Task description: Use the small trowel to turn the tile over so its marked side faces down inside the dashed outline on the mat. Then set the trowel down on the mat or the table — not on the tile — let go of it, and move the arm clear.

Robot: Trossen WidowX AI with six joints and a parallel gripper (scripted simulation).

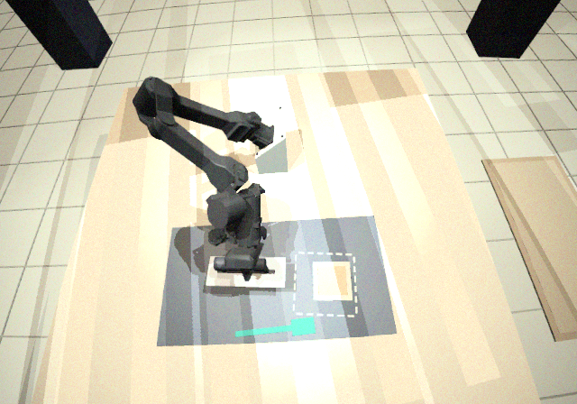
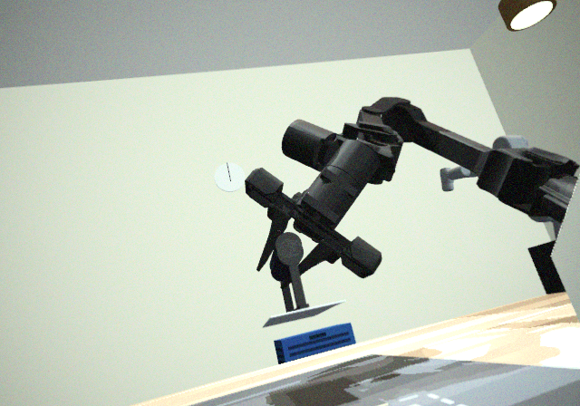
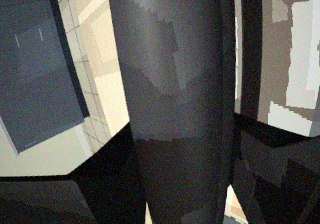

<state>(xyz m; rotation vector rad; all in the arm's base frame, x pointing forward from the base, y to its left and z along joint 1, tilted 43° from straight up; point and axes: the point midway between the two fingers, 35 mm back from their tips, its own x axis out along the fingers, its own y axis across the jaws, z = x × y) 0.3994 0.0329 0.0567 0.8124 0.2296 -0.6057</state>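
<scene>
Now: the tile 2 cm behind my gripper tip, 21 cm to the left of it and 13 cm below it. Also, from my gripper tip: grey mat 3 cm behind, 5 cm to the left, 16 cm below; arrow 11 cm ahead, 8 cm to the left, 13 cm below; trowel 3 cm behind, 1 cm below.
</scene>
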